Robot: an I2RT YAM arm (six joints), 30 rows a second.
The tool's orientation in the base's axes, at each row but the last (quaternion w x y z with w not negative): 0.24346 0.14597 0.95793 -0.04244; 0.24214 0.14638 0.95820 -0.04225; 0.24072 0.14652 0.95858 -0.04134; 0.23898 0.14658 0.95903 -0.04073; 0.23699 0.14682 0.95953 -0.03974; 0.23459 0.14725 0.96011 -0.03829; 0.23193 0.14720 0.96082 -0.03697; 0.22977 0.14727 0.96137 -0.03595; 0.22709 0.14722 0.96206 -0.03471
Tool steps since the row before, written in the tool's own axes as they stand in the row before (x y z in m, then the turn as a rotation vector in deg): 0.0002 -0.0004 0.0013 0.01 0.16 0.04; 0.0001 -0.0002 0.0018 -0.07 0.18 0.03; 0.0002 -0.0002 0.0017 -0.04 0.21 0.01; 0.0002 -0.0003 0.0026 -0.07 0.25 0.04; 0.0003 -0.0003 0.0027 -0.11 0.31 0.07; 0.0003 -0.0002 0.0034 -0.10 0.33 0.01; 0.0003 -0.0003 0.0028 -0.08 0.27 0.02; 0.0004 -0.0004 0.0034 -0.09 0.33 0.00; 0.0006 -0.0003 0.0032 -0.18 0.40 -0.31
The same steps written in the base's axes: 0.0003 -0.0005 -0.0012 0.06 0.15 -0.04; 0.0007 -0.0004 -0.0016 0.13 0.15 0.01; 0.0005 -0.0004 -0.0016 0.10 0.19 0.01; 0.0009 -0.0006 -0.0024 0.15 0.21 0.00; 0.0009 -0.0006 -0.0025 0.22 0.26 -0.01; 0.0012 -0.0006 -0.0032 0.19 0.29 0.04; 0.0009 -0.0006 -0.0026 0.16 0.23 0.02; 0.0010 -0.0007 -0.0032 0.18 0.29 0.04; 0.0008 -0.0006 -0.0031 0.14 0.37 0.36
